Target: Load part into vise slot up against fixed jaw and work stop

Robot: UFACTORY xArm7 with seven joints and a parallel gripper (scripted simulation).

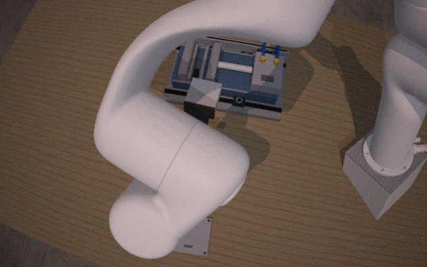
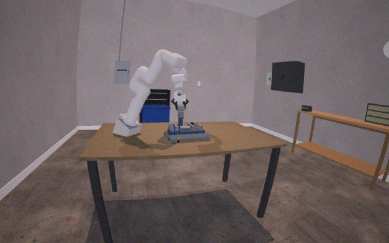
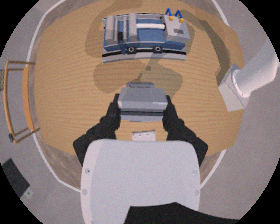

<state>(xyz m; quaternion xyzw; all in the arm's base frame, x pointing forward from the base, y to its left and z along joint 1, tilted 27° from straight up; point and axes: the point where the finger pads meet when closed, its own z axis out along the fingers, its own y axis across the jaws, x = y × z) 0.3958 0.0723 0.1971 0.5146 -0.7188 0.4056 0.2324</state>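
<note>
Now: hand right at the part. From my hand the other things lie so: work stop post 20 mm ahead, 160 mm to the right, 140 mm below; then work stop 10 mm ahead, 180 mm to the right, 100 mm below; then moving jaw 30 mm behind, 220 mm to the right, 120 mm below.
</note>
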